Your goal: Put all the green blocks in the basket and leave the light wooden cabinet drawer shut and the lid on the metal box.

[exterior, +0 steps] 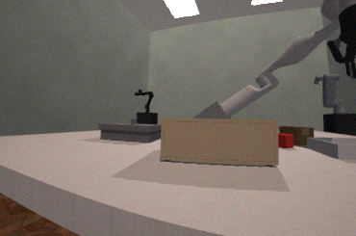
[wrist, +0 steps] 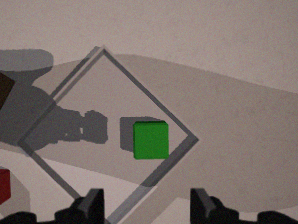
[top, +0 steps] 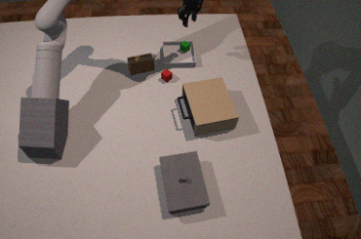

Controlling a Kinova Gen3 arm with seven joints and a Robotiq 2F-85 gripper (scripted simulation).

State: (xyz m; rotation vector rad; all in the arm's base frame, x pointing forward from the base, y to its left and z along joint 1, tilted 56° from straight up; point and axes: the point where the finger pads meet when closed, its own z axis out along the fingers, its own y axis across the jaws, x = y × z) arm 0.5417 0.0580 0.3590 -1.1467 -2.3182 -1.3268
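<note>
Right now the metal box is 64 cm to the right of my hand, 17 cm below it and 9 cm behind it. From my hand the other things lie so: basket: 18 cm below, 4 cm behind, 2 cm to the right; then cardboard box: 22 cm behind, 16 cm below, 8 cm to the right; then red block: 17 cm below, 15 cm to the right, 11 cm behind.
</note>
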